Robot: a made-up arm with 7 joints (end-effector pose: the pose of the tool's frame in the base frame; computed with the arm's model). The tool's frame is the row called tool. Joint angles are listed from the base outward.
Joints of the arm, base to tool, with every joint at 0 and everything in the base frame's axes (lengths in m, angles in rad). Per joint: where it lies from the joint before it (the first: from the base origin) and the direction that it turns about. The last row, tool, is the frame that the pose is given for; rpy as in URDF.
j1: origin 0 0 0.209 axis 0 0 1
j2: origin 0 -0.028 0.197 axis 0 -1 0
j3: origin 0 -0.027 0.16 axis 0 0 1
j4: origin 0.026 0.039 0.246 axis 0 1 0
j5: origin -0.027 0.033 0.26 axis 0 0 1
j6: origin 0 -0.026 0.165 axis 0 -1 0
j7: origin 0.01 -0.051 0.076 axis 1 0 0
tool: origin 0 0 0 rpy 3.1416 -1.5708 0
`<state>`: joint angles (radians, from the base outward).
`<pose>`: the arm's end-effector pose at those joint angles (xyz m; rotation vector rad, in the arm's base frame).
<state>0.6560 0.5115 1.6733 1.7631 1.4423 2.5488 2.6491</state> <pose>-0.3442 0.1394 0.6374 -0.6180 1.2277 1.6652</pose>
Working (the frame after each row of the table, in the pose's form):
after j1: 0.0000 0.0000 0.2090 0.0000 0.0000 0.6560
after j2: 0.0171 -0.0222 0.4060 0.1677 -0.4929 0.6414
after j3: -0.0285 -0.0914 0.5455 -0.3143 -0.5636 2.2671
after j4: -0.1659 -0.1695 0.7397 -1.9212 0.3883 1.1819
after j5: -0.3539 0.0083 0.6904 -1.4826 1.9494 1.9669
after j6: -0.4362 0.1426 0.6346 1.0715 0.4208 1.4743
after j7: -0.3442 0.1394 0.6374 -1.8243 -1.7480 0.0556

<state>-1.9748 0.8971 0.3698 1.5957 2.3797 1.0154 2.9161</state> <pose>0.1830 -0.0954 0.9470 0.5590 0.4752 0.4888</pose>
Working (the frame after each row of the table, in the pose's form):
after j1: 0.0000 0.0000 0.2090 0.0000 0.0000 -1.9748
after j2: -0.0257 0.0110 0.4060 -0.8767 -0.5786 -1.8216
after j3: -0.0014 0.1366 0.5058 -0.9167 -0.3860 -1.4862
after j4: 0.1137 0.2896 0.6672 0.4359 0.7804 -1.7425
after j5: 0.1783 0.1226 0.8606 0.7795 -0.1007 0.5043
after j6: 0.2064 -0.0076 0.9614 0.9734 -1.0388 0.0649
after j7: 0.1830 -0.0954 0.9470 -2.0693 0.0620 -1.2302

